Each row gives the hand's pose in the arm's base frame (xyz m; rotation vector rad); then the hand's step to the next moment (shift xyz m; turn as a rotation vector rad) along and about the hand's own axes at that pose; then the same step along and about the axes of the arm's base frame.
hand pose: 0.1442 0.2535 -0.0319 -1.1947 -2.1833 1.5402
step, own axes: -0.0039 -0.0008 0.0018 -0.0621 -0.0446 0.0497
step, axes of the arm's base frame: 0.0011 -0.0041 0.0010 -0.0106 -0.0841 0.0336
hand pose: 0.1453 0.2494 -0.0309 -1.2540 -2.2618 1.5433
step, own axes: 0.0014 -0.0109 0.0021 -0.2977 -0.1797 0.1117
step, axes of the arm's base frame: -0.0081 -0.0020 0.0075 0.0341 -0.3084 0.1926
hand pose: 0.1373 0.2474 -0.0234 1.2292 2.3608 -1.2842
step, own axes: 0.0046 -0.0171 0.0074 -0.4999 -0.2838 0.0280
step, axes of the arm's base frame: -0.0171 -0.0078 0.0036 0.1041 -0.3907 0.4096
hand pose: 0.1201 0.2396 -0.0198 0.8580 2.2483 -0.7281
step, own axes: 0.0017 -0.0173 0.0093 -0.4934 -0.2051 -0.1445
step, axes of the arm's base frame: -0.0103 -0.0166 -0.0027 0.0973 -0.2227 0.4973
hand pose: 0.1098 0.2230 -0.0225 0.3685 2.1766 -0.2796
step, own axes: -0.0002 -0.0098 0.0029 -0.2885 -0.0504 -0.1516
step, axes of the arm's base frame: -0.0013 -0.0101 -0.0009 0.0321 -0.0434 0.3253
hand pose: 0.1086 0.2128 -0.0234 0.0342 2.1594 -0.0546
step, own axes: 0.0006 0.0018 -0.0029 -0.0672 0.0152 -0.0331
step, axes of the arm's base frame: -0.0027 0.0020 0.0011 0.0106 0.0167 0.0738
